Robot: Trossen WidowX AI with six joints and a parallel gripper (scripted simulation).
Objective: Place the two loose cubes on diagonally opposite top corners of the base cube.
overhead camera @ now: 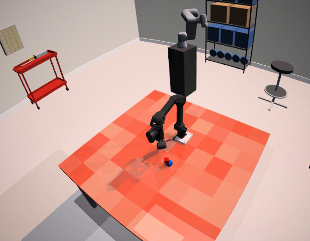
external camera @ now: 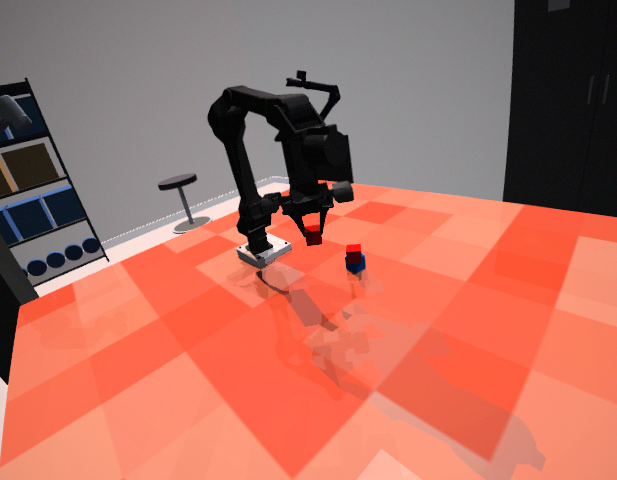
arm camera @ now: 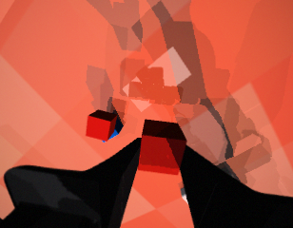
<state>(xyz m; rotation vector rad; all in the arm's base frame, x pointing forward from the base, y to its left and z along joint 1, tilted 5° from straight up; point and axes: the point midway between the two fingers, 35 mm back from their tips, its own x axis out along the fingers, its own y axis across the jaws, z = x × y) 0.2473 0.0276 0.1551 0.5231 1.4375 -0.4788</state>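
Now: gripper tip 11 cm above the blue base cube, 9 cm to the right of it and 2 cm short of it.
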